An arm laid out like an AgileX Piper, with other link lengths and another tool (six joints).
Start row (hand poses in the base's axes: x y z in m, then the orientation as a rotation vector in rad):
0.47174, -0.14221, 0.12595, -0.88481, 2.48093, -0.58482
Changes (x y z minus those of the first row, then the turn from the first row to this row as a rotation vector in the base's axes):
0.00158, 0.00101, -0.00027, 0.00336, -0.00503, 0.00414
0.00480, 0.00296, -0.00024, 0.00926, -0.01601, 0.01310
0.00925, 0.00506, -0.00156, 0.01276, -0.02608, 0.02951
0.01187, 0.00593, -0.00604, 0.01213, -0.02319, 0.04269
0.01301, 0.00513, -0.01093, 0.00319, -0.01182, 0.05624
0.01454, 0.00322, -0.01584, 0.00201, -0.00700, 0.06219
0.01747, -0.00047, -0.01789, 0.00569, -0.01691, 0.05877
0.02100, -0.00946, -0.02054, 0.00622, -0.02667, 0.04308
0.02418, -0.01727, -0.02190, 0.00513, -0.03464, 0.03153
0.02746, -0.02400, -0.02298, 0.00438, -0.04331, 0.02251
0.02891, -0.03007, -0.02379, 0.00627, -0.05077, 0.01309
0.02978, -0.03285, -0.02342, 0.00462, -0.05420, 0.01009
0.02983, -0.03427, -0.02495, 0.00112, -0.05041, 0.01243
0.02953, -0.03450, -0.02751, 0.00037, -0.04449, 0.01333
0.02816, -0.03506, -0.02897, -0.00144, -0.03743, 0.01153
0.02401, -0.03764, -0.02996, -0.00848, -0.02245, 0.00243
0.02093, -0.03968, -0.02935, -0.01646, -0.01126, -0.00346
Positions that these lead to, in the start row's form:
0.47332, -0.14120, 0.12568, -0.88593, 2.47431, -0.58062
0.47654, -0.13925, 0.12571, -0.88880, 2.45978, -0.57336
0.48099, -0.13715, 0.12439, -0.90172, 2.44149, -0.56641
0.48361, -0.13628, 0.11991, -0.91888, 2.43619, -0.56189
0.48475, -0.13708, 0.11502, -0.94396, 2.43735, -0.56527
0.48628, -0.13899, 0.11011, -0.95385, 2.43788, -0.56327
0.48921, -0.14268, 0.10806, -0.94334, 2.43154, -0.56276
0.49274, -0.15167, 0.10541, -0.91980, 2.43239, -0.57036
0.49592, -0.15948, 0.10405, -0.90264, 2.43208, -0.57804
0.49920, -0.16621, 0.10297, -0.88796, 2.42959, -0.58461
0.50065, -0.17228, 0.10216, -0.87245, 2.42856, -0.58755
0.50152, -0.17506, 0.10253, -0.86783, 2.42709, -0.59166
0.50157, -0.17648, 0.10100, -0.87378, 2.42883, -0.59423
0.50127, -0.17671, 0.09844, -0.87809, 2.43353, -0.59315
0.49990, -0.17727, 0.09698, -0.88020, 2.44071, -0.59399
0.49575, -0.17985, 0.09599, -0.87961, 2.45874, -0.60164
0.49267, -0.18189, 0.09660, -0.88124, 2.47143, -0.61058

